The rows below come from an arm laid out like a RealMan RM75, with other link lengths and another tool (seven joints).
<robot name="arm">
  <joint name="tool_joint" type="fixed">
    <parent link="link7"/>
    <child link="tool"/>
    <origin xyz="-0.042 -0.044 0.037" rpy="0 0.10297 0.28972"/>
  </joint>
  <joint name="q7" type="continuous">
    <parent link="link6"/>
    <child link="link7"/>
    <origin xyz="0 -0.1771 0" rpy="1.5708 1.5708 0"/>
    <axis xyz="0 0 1"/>
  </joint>
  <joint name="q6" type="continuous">
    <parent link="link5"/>
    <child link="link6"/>
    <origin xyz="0 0 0" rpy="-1.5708 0 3.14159"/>
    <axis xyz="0 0 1"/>
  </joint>
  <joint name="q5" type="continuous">
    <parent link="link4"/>
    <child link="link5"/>
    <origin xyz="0 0.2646 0" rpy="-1.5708 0 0"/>
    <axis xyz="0 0 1"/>
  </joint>
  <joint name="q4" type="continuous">
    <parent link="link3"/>
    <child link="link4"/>
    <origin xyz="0 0 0" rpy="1.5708 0 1.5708"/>
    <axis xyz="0 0 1"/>
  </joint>
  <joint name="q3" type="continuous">
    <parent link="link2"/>
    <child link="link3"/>
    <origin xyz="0 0.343 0" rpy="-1.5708 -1.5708 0"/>
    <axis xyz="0 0 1"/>
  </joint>
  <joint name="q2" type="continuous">
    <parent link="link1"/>
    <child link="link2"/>
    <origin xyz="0 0 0" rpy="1.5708 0 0"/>
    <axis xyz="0 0 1"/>
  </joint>
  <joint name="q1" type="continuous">
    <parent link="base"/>
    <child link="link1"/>
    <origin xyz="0 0 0.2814" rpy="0 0 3.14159"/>
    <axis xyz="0 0 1"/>
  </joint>
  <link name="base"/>
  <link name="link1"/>
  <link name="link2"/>
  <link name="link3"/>
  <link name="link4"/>
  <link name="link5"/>
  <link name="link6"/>
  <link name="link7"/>
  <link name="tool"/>
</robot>
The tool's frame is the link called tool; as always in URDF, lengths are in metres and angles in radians. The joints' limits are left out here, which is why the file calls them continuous.
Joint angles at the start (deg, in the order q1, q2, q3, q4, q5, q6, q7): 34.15, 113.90, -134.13, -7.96, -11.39, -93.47, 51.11
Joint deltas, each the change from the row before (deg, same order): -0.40, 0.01, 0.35, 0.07, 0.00, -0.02, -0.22; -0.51, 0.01, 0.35, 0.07, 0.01, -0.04, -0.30; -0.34, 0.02, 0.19, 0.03, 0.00, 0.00, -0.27; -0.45, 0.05, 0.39, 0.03, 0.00, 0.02, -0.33; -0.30, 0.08, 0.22, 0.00, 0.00, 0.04, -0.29; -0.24, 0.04, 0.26, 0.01, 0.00, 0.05, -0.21; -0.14, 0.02, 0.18, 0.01, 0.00, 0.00, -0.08; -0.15, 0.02, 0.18, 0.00, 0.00, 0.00, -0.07; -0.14, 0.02, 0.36, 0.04, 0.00, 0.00, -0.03; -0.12, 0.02, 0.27, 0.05, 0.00, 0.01, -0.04; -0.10, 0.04, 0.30, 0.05, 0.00, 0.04, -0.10; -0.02, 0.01, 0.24, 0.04, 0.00, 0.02, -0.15
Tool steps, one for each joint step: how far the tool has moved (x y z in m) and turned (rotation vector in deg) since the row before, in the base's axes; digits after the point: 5 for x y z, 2 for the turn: 0.00230, -0.00076, 0.00069, 0.42, 0.11, -0.43; 0.00292, -0.00134, 0.00073, 0.49, 0.11, -0.48; 0.00189, -0.00113, 0.00017, 0.34, 0.04, -0.26; 0.00223, -0.00108, 0.00035, 0.52, 0.13, -0.42; 0.00123, -0.00103, -0.00028, 0.35, 0.08, -0.22; 0.00112, -0.00041, 0.00010, 0.35, 0.07, -0.24; 0.00062, -0.00016, 0.00025, 0.19, 0.08, -0.17; 0.00062, -0.00020, 0.00025, 0.18, 0.09, -0.18; 0.00063, 0.00048, 0.00070, 0.29, 0.15, -0.30; 0.00065, 0.00029, 0.00046, 0.24, 0.09, -0.24; 0.00047, 0.00042, 0.00029, 0.30, 0.08, -0.22; 0.00015, 0.00058, 0.00037, 0.30, 0.04, -0.06
